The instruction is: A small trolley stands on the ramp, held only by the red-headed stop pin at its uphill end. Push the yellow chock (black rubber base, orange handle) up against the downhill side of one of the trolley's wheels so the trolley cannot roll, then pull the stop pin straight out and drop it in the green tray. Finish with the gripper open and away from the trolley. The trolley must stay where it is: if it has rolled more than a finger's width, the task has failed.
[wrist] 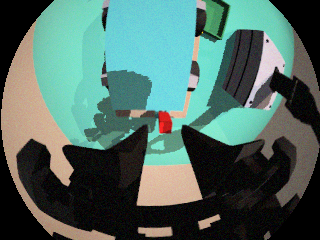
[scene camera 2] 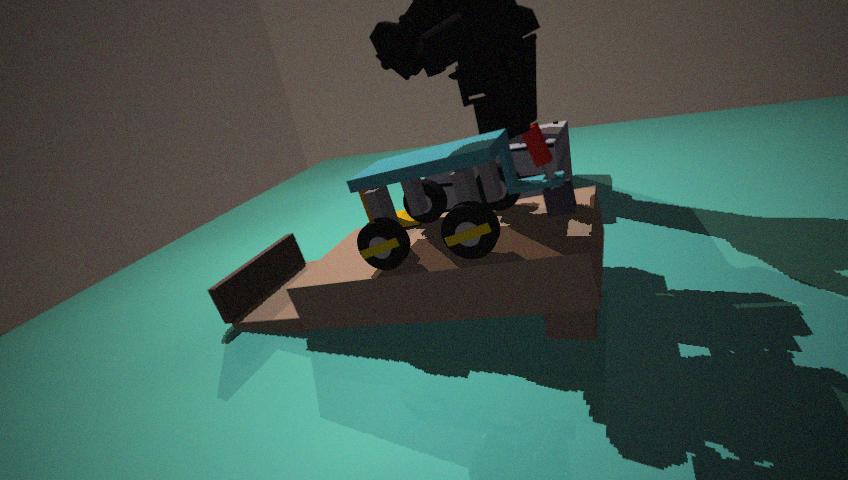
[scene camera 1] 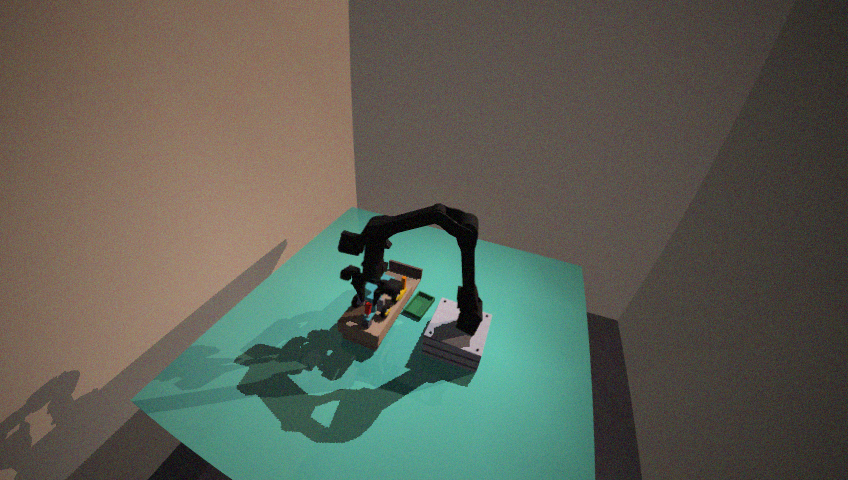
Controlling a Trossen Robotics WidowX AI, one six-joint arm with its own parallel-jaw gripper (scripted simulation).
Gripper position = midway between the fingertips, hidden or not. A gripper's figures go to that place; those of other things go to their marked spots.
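Labels:
My gripper (wrist: 165, 128) is 10 cm from the lens, and there's a blue trolley (wrist: 148, 66) that's 8 cm from the lens.

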